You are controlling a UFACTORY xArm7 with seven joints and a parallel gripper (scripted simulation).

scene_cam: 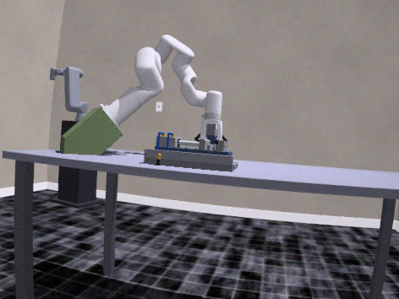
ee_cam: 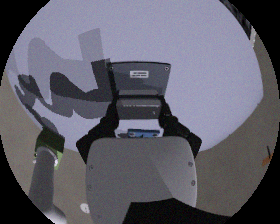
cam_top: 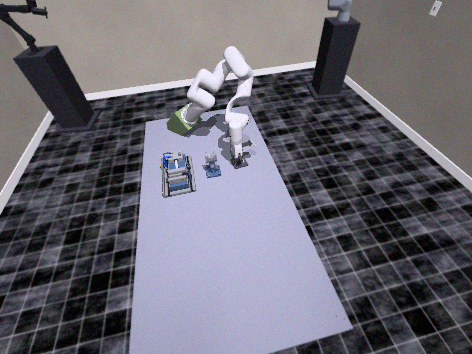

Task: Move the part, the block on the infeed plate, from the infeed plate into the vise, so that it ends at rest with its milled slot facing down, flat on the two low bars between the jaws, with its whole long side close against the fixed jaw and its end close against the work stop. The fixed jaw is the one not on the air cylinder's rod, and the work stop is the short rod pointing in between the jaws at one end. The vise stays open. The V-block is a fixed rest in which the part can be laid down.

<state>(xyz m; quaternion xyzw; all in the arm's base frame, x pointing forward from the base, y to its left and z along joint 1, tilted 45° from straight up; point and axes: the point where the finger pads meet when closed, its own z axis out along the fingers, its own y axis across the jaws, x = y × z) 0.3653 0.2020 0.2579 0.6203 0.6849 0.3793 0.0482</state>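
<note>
Right now the part is 1 cm to the left of my hand and 1 cm below it. Also, from my hand: air cylinder 39 cm to the right, 4 cm above, 3 cm behind; blue vise bed 37 cm to the right, 7 cm ahead.
</note>
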